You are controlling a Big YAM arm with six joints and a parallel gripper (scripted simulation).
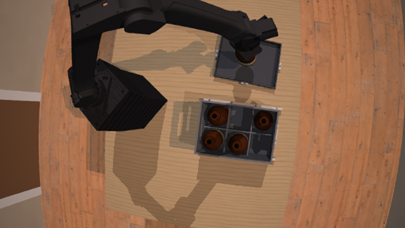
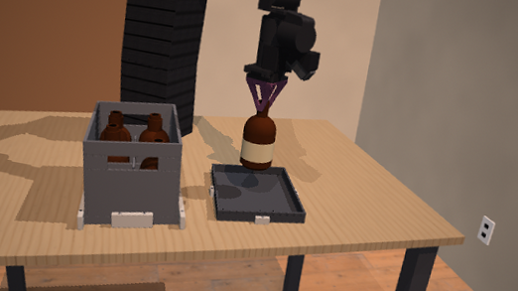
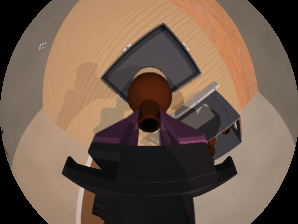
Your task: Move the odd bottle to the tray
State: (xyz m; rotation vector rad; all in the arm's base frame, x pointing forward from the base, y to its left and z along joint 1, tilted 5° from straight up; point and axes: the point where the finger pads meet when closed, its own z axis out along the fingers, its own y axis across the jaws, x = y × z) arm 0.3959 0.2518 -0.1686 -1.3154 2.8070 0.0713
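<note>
Now: the dark tray 210 mm below my hand. Round my hand: grey crate 30 mm ahead, 280 mm to the right, 140 mm below.
</note>
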